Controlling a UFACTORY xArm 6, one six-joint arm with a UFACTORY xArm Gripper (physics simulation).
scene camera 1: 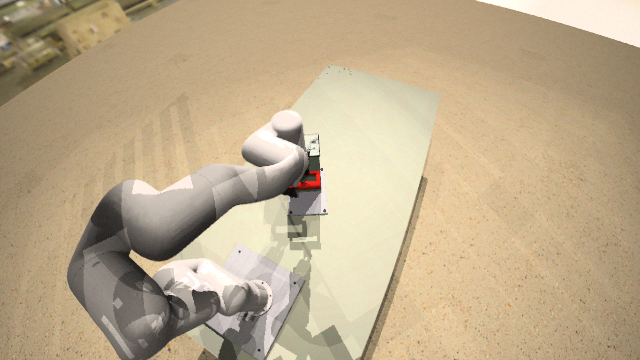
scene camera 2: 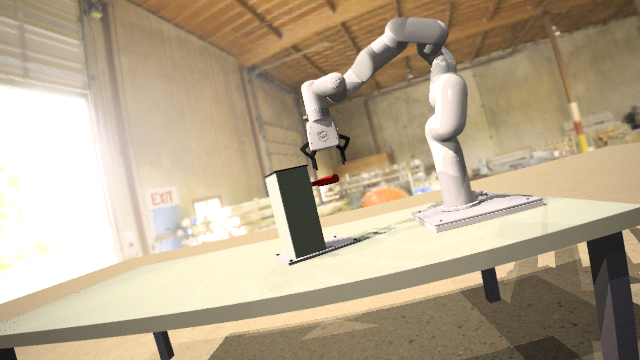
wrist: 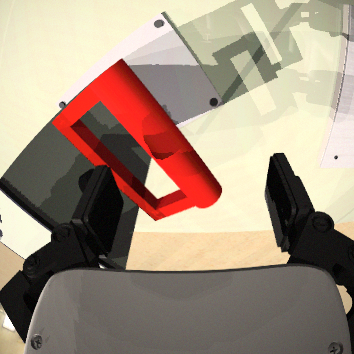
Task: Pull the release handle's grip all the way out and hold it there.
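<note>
The release handle's red grip [scene camera 1: 314, 186] [scene camera 2: 327, 180] [wrist: 167, 132] is a rectangular frame with a thick round front bar. It sits close against the dark face of the upright housing [scene camera 1: 314, 162] [scene camera 2: 301, 215] [wrist: 40, 172], and no rod shows between them. My gripper [scene camera 2: 329, 165] [wrist: 190, 178] is open wide with nothing held. In scene camera 2 its fingertips hang above the grip, pointing down. In the wrist view the left finger overlaps the frame's housing side, and the right finger is beyond the bar's near end. The arm hides most of the gripper in scene camera 1.
The housing stands on a grey mounting plate [scene camera 1: 306, 204] [scene camera 2: 342, 242] [wrist: 172, 85] with corner bolts, on the pale table [scene camera 1: 375, 150] [scene camera 2: 175, 285]. The robot's own base plate [scene camera 1: 286, 286] [scene camera 2: 500, 204] [wrist: 340, 100] is on the same table, on the grip's side of the housing.
</note>
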